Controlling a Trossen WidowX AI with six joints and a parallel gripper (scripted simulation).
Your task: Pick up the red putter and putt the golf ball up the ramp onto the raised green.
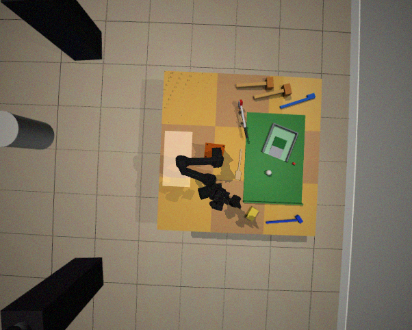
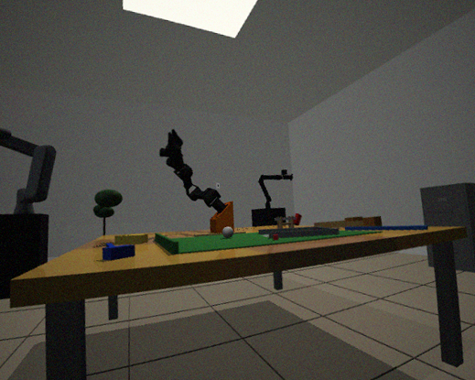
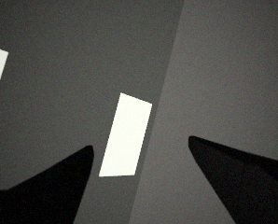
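My gripper tip is now 550 mm to the right of the red putter, 480 mm above it and 170 mm short of it. Round my gripper tip: yellow block: 520 mm below, 230 mm ahead, 210 mm to the right; green mat: 540 mm below, 430 mm ahead, 230 mm to the left; white golf ball: 510 mm below, 370 mm ahead, 120 mm to the left.
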